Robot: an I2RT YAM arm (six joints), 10 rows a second.
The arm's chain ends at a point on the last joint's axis. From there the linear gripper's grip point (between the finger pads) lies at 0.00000 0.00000 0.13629 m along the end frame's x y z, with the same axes.
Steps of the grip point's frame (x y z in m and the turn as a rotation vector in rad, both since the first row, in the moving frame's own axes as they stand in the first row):
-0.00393 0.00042 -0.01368 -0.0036 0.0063 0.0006
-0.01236 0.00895 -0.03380 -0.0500 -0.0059 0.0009
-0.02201 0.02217 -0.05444 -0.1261 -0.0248 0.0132
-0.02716 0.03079 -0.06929 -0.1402 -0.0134 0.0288
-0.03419 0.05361 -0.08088 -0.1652 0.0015 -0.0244
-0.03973 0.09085 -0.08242 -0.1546 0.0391 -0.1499
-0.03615 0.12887 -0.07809 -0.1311 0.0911 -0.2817
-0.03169 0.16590 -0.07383 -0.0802 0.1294 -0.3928
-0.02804 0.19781 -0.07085 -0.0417 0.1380 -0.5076
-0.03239 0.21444 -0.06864 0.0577 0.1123 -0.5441
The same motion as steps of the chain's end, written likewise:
-0.00479 -0.00007 -0.01368 -0.0036 0.0063 0.0006
-0.01155 0.00214 -0.03363 -0.0500 -0.0059 0.0009
-0.01853 0.00505 -0.05332 -0.1261 -0.0248 0.0132
-0.02507 0.01177 -0.06794 -0.1402 -0.0134 0.0288
-0.03467 0.03120 -0.07902 -0.1652 0.0015 -0.0244
-0.04659 0.07035 -0.08069 -0.1546 0.0391 -0.1499
-0.05084 0.11305 -0.07637 -0.1311 0.0911 -0.2817
-0.05092 0.15870 -0.07227 -0.0802 0.1294 -0.3928
-0.04740 0.19705 -0.06947 -0.0417 0.1380 -0.5076
-0.04483 0.22596 -0.06758 0.0577 0.1123 -0.5441

